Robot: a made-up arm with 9 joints. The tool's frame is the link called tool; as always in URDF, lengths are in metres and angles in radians. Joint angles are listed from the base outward.
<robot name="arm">
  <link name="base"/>
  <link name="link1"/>
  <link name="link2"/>
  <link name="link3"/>
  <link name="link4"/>
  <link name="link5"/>
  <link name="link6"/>
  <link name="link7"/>
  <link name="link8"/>
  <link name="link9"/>
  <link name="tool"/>
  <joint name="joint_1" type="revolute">
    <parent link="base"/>
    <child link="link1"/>
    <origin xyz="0.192 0.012 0.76" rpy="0 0 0"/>
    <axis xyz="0 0 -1"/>
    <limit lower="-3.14" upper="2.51"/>
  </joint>
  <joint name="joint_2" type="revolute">
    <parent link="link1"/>
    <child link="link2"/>
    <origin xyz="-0.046 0.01 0.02" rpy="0 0 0"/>
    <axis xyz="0 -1 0"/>
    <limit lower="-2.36" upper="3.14"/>
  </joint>
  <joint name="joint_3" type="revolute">
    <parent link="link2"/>
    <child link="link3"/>
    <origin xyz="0.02 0.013 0.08" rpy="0 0 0"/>
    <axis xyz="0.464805 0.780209 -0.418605"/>
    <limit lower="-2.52" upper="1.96"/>
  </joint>
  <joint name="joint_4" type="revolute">
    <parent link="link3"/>
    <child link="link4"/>
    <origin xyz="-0.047 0.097 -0.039" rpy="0 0 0"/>
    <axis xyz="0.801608 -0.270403 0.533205"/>
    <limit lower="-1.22" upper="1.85"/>
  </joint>
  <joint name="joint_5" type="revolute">
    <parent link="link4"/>
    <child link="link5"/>
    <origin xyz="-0.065 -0.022 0.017" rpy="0 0 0"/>
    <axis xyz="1 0 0"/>
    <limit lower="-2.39" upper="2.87"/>
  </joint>
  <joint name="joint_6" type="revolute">
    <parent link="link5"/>
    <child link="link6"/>
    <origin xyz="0.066 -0.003 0.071" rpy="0 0 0"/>
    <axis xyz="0 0 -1"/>
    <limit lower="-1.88" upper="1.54"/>
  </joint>
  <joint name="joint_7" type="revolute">
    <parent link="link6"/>
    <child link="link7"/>
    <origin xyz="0.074 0.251 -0.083" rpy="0 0 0"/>
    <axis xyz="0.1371 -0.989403 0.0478"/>
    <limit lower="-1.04" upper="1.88"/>
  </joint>
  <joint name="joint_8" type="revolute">
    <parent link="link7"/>
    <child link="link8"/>
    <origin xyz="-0.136 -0.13 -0.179" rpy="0 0 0"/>
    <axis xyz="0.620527 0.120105 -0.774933"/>
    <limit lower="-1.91" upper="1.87"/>
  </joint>
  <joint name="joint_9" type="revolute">
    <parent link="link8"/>
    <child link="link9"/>
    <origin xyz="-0.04 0.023 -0.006" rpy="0 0 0"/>
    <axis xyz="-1 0 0"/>
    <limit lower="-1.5" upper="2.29"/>
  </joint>
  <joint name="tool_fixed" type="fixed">
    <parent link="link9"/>
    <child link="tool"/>
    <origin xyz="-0.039 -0.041 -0.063" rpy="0 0 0"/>
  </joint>
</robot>
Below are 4 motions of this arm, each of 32 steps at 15 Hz.
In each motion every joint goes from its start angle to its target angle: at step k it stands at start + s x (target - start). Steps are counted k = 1, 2, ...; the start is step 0. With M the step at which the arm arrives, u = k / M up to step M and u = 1 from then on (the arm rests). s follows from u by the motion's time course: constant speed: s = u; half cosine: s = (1 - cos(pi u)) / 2; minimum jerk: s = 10 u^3 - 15 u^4 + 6 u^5.
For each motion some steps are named. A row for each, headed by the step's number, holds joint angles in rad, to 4 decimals.
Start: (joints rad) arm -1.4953 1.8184 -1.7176 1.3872 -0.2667 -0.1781 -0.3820 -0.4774 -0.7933
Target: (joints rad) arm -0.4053 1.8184 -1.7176 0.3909 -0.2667 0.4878 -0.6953 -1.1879 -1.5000
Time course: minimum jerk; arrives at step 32
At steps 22, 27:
22: -0.6015 1.8184 -1.7176 0.5702 -0.2667 0.3679 -0.6389 -1.0600 -1.3728
27: -0.4377 1.8184 -1.7176 0.4206 -0.2667 0.4680 -0.6860 -1.1668 -1.4790

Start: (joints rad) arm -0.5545 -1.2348 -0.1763 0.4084 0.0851 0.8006 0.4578 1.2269 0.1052
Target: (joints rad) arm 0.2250 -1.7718 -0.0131 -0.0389 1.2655 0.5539 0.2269 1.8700 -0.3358
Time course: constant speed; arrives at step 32
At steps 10, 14, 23, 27, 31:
10: -0.3109 -1.4026 -0.1253 0.2686 0.4540 0.7235 0.3856 1.4279 -0.0326
14: -0.2135 -1.4697 -0.1049 0.2127 0.6015 0.6927 0.3568 1.5083 -0.0877
23: 0.0058 -1.6208 -0.0590 0.0869 0.9335 0.6233 0.2918 1.6891 -0.2118
27: 0.1032 -1.6879 -0.0386 0.0310 1.0811 0.5924 0.2630 1.7695 -0.2669
31: 0.2006 -1.7550 -0.0182 -0.0249 1.2286 0.5616 0.2341 1.8499 -0.3220

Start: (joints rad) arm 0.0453 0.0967 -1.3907 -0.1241 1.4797 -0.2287 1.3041 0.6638 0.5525
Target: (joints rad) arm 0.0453 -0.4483 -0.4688 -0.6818 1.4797 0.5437 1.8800 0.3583 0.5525
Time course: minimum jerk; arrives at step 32
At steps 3, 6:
3: 0.0453 0.0928 -1.3841 -0.1281 1.4797 -0.2232 1.3082 0.6616 0.5525
6: 0.0453 0.0701 -1.3457 -0.1513 1.4797 -0.1910 1.3322 0.6489 0.5525

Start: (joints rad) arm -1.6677 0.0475 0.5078 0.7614 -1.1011 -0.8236 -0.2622 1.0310 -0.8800
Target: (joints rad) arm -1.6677 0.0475 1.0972 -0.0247 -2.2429 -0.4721 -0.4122 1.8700 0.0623
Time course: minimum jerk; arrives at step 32
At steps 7, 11, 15, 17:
7: -1.6677 0.0475 0.5510 0.7038 -1.1848 -0.7978 -0.2732 1.0925 -0.8109
11: -1.6677 0.0475 0.6407 0.5841 -1.3586 -0.7443 -0.2960 1.2202 -0.6675
15: -1.6677 0.0475 0.7681 0.4143 -1.6053 -0.6684 -0.3284 1.4015 -0.4639
17: -1.6677 0.0475 0.8369 0.3224 -1.7387 -0.6273 -0.3460 1.4995 -0.3538

